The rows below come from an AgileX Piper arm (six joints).
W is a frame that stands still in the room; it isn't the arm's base.
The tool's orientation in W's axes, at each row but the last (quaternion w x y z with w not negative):
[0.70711, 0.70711, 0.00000, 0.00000]
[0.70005, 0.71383, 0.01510, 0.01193]
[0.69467, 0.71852, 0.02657, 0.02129]
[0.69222, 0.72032, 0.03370, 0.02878]
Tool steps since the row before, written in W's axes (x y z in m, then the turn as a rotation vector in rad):
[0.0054, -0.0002, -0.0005, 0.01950, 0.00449, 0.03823]
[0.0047, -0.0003, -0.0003, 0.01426, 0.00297, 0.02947]
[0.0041, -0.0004, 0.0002, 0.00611, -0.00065, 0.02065]
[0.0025, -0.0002, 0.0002, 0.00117, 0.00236, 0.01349]
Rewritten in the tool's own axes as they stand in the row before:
[0.0054, -0.0005, 0.0002, 0.01950, 0.03823, -0.00449]
[0.0047, -0.0003, 0.0005, 0.01424, 0.02948, -0.00300]
[0.0041, 0.0002, 0.0007, 0.00592, 0.02071, 0.00036]
[0.0025, 0.0002, 0.0004, 0.00130, 0.01340, -0.00279]

